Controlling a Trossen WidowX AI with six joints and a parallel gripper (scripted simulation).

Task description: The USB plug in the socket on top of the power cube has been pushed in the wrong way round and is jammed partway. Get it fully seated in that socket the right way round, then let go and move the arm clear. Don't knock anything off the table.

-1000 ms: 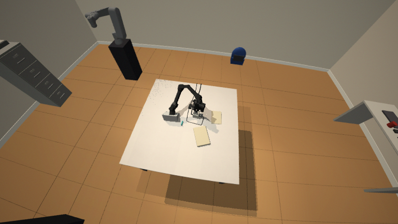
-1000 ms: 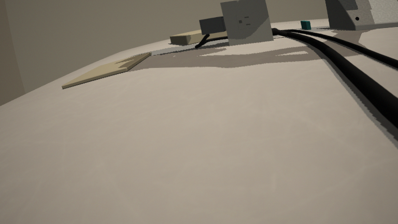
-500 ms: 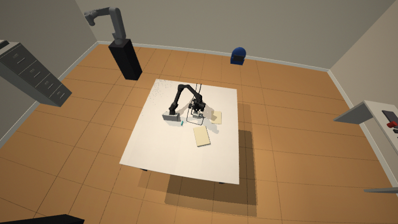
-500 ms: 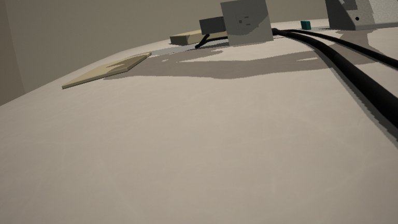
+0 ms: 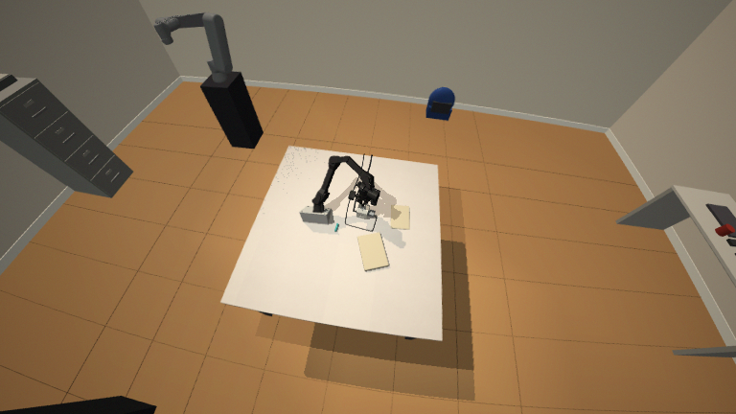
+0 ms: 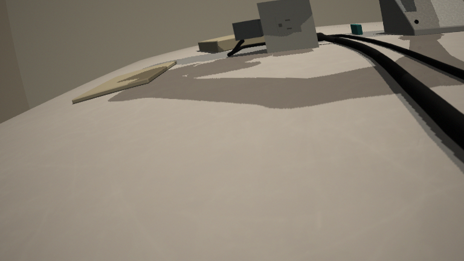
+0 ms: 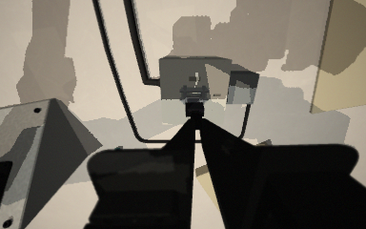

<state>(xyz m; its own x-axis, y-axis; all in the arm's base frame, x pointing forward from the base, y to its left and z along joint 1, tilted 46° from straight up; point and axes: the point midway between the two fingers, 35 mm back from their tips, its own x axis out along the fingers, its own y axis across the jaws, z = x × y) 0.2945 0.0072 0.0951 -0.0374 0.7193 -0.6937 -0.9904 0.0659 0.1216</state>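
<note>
Right now my gripper tip is 10 mm above the black USB plug. Also, from my gripper tip: small teal block: 160 mm behind, 130 mm to the right, 120 mm below.
</note>
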